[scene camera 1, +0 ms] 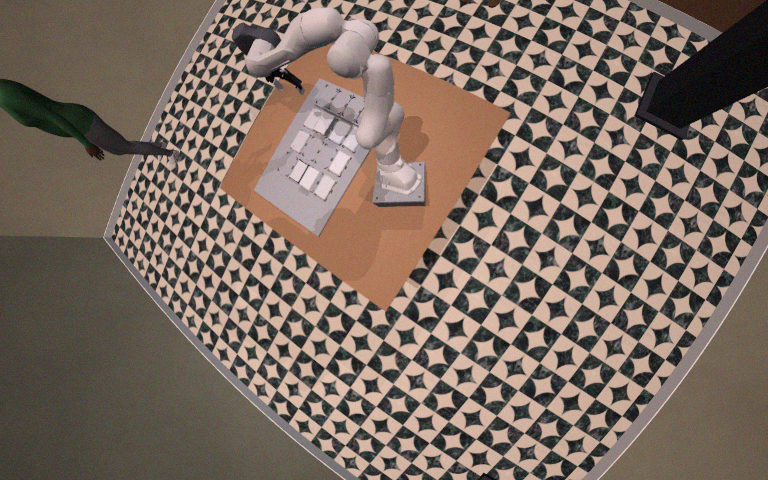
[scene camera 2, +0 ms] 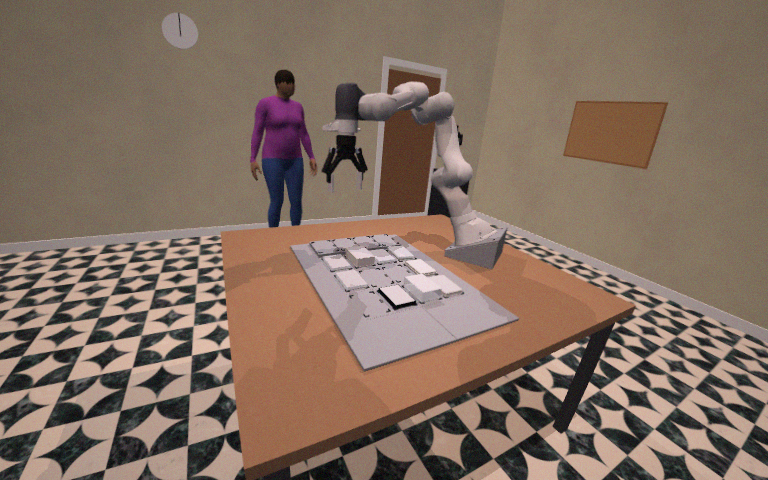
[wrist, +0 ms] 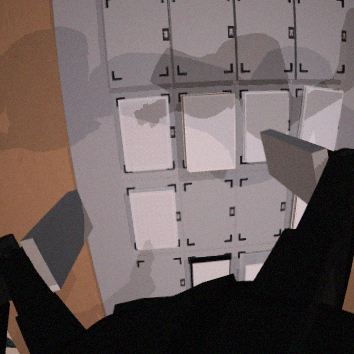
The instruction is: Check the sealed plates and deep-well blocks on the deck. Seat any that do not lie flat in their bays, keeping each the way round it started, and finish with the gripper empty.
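Observation:
My gripper is open and empty, high above the deck's far end. The grey deck has bays with black corner marks. White sealed plates include two on one side, which look flat, and a black-edged plate. Deep-well blocks stand taller. In the wrist view, the rightmost plate of its row looks skewed against its corner marks; my finger partly hides it. Beside the nearer block, a plate may be tilted; I cannot tell surely.
The deck lies on a brown table. The arm's base stands beside the deck. Bays at the far end hold no plates in the wrist view. A person stands beyond the table.

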